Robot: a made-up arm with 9 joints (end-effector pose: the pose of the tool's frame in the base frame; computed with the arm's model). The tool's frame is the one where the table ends.
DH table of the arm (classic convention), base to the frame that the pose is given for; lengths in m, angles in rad. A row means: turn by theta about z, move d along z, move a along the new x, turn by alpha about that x. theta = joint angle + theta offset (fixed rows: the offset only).
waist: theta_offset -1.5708, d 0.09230, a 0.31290, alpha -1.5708
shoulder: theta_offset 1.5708, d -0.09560, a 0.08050, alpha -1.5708
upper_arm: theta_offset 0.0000, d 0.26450, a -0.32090, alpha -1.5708
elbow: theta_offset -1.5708, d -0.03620, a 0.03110, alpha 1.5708
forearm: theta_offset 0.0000, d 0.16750, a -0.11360, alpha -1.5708
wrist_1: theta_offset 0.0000, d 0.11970, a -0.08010, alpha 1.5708
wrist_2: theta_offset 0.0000, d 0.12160, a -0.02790, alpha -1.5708
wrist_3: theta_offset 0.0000, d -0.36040, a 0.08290, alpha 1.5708
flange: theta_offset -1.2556, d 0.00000, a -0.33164, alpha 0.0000
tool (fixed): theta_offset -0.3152, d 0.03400, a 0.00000, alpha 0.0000
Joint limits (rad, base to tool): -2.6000..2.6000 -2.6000..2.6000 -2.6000..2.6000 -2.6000..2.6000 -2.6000..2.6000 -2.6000..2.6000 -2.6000..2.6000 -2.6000..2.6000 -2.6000..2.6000
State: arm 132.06 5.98 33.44 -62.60 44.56 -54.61 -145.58 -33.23 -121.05
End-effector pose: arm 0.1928 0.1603 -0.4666 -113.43 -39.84 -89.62
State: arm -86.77 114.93 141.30 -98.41 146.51 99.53 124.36 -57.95 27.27
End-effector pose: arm 0.0599 -0.0200 0.4720 0.94 -80.72 86.46
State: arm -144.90 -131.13 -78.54 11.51 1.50 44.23 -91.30 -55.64 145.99
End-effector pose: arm 0.9340 0.9399 0.1592 -49.32 85.85 106.63
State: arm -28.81 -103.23 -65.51 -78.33 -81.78 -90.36 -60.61 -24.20 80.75
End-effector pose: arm -0.6997 -0.2085 -0.5667 60.62 -71.90 -19.59
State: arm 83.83 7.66 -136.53 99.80 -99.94 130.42 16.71 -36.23 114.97
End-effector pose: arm -0.3594 -0.5144 -0.4900 66.60 -11.86 16.28
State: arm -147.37 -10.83 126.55 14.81 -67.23 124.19 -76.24 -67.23 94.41
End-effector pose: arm -0.3820 -0.4790 -0.7561 82.32 46.87 28.57
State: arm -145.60 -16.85 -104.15 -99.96 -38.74 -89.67 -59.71 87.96 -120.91
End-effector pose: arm 0.6023 0.1725 -0.0280 43.51 11.95 -172.51
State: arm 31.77 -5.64 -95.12 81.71 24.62 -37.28 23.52 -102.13 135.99
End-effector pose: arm -0.4164 0.1072 0.4449 10.53 64.62 -134.94
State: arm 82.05 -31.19 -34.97 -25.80 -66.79 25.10 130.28 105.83 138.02
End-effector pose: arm -0.7441 -0.3242 0.1783 121.19 11.46 -25.40
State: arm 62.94 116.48 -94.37 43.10 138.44 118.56 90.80 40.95 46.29
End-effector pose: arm 0.0890 -0.4272 0.3419 163.50 -1.39 -46.80
